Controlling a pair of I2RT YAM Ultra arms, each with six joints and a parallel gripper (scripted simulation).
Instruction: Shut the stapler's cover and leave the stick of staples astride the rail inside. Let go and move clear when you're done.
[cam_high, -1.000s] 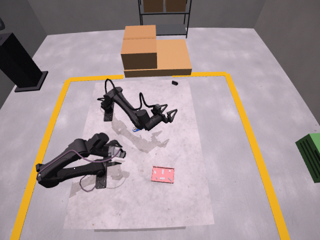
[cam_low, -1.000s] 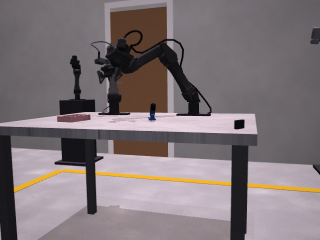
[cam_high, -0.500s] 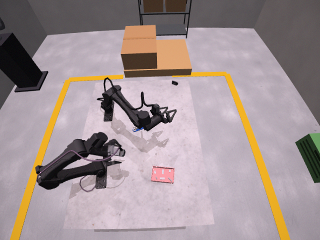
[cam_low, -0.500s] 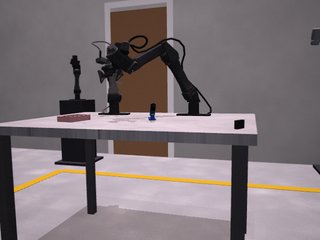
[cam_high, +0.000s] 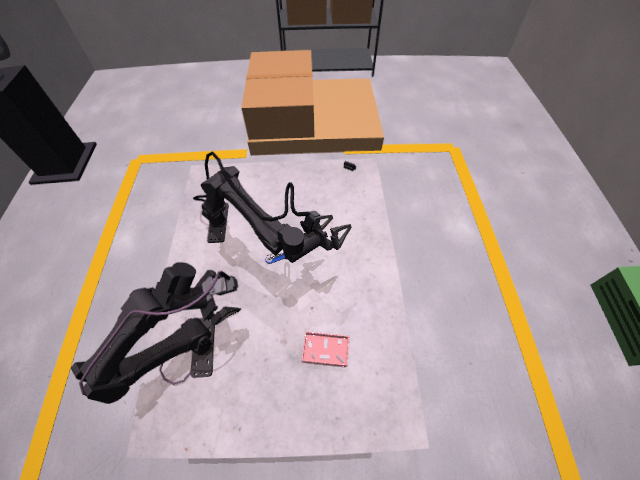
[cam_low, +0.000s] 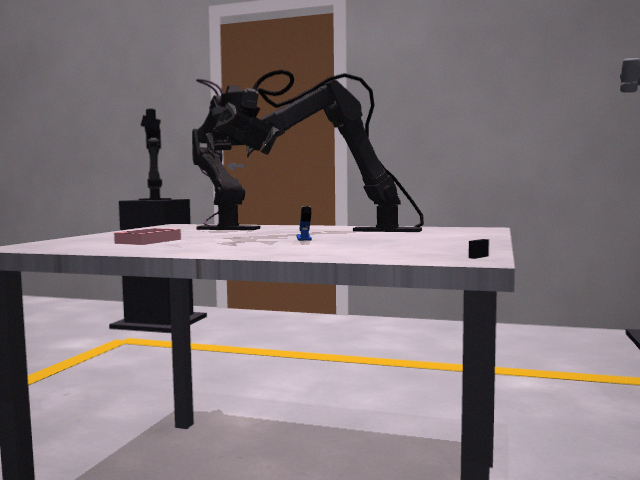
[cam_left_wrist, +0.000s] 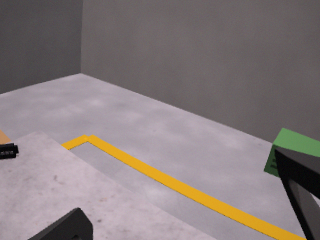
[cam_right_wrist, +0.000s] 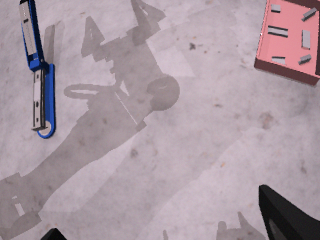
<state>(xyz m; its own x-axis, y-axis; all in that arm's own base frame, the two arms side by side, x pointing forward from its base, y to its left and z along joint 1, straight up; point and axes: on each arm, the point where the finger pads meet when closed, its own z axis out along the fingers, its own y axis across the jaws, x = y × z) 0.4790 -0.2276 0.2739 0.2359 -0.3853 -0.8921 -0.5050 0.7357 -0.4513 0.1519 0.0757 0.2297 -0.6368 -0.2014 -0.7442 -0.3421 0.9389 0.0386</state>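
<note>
Now: left hand 160 mm past the stapler, 70 mm to the right of it and 240 mm above it. Also, from my left hand: black block (110 mm ahead, 500 mm to the left, 260 mm below); then pink tray (60 mm behind, 320 mm to the right, 260 mm below).
</note>
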